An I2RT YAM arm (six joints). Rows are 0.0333 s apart.
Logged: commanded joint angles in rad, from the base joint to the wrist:
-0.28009 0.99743 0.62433 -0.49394 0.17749 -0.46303
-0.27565 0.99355 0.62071 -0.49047 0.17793 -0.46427
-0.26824 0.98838 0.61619 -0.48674 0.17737 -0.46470
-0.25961 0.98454 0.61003 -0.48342 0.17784 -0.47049
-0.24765 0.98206 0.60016 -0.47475 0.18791 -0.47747
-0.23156 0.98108 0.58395 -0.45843 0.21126 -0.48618
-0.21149 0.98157 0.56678 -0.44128 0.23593 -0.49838
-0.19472 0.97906 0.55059 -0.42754 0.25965 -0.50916
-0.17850 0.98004 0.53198 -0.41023 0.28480 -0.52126
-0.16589 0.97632 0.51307 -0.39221 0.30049 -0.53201
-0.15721 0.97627 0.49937 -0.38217 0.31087 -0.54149
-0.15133 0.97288 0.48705 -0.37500 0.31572 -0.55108
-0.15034 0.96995 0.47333 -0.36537 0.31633 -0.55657
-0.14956 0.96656 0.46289 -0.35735 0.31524 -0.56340
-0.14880 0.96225 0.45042 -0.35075 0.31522 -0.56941
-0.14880 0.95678 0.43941 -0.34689 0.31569 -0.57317
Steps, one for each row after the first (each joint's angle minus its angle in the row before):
0.00444 -0.00388 -0.00362 0.00347 0.00044 -0.00124
0.00741 -0.00517 -0.00452 0.00373 -0.00056 -0.00043
0.00863 -0.00384 -0.00616 0.00332 0.00047 -0.00579
0.01196 -0.00248 -0.00987 0.00867 0.01007 -0.00698
0.01609 -0.00098 -0.01621 0.01632 0.02335 -0.00871
0.02007 0.00049 -0.01717 0.01715 0.02467 -0.01220
0.01677 -0.00251 -0.01619 0.01374 0.02372 -0.01078
0.01622 0.00098 -0.01861 0.01731 0.02515 -0.01210
0.01261 -0.00372 -0.01891 0.01802 0.01569 -0.01075
0.00868 -0.00005 -0.01370 0.01004 0.01038 -0.00948
0.00588 -0.00339 -0.01232 0.00717 0.00485 -0.00959
0.00099 -0.00293 -0.01372 0.00963 0.00061 -0.00549
0.00078 -0.00339 -0.01044 0.00802 -0.00109 -0.00683
0.00076 -0.00431 -0.01247 0.00660 -0.00002 -0.00601
0.00000 -0.00547 -0.01101 0.00386 0.00047 -0.00376

